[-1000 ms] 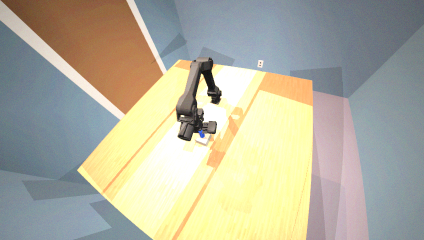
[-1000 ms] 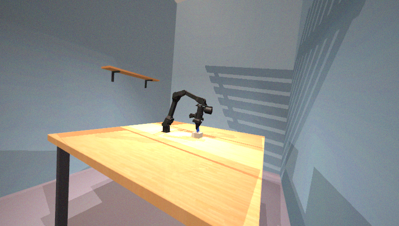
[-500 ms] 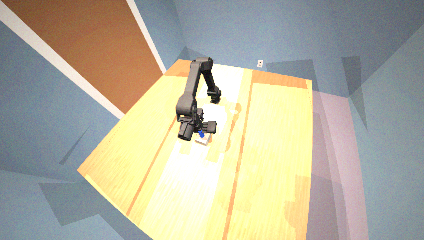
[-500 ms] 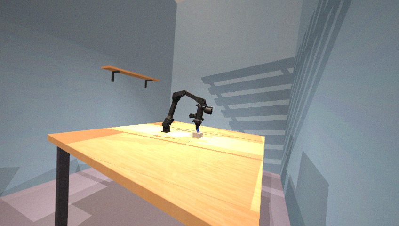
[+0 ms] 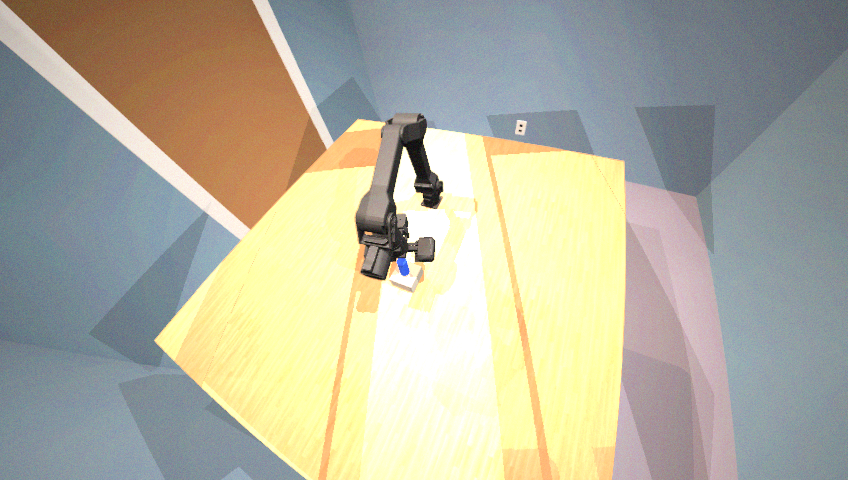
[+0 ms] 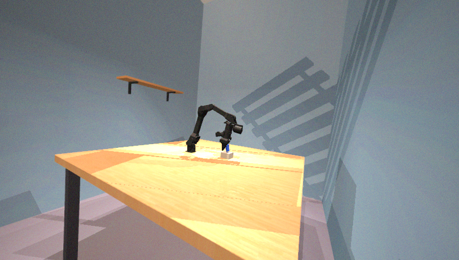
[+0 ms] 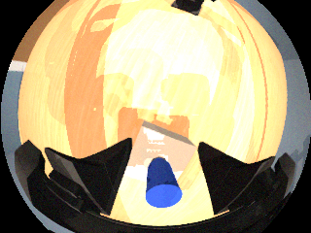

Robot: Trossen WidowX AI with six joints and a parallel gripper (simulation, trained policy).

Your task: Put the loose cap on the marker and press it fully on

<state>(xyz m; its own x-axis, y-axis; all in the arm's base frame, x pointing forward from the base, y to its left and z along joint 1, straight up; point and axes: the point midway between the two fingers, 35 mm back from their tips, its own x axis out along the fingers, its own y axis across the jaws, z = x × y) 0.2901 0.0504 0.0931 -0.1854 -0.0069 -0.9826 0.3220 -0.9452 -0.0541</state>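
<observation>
Right now the blue marker cap is 30 mm ahead of my gripper tip, 10 mm to the left of it and 20 mm above it. The rest, counted from my gripper tip: white holder block 30 mm ahead, 10 mm to the left, 40 mm below.
</observation>
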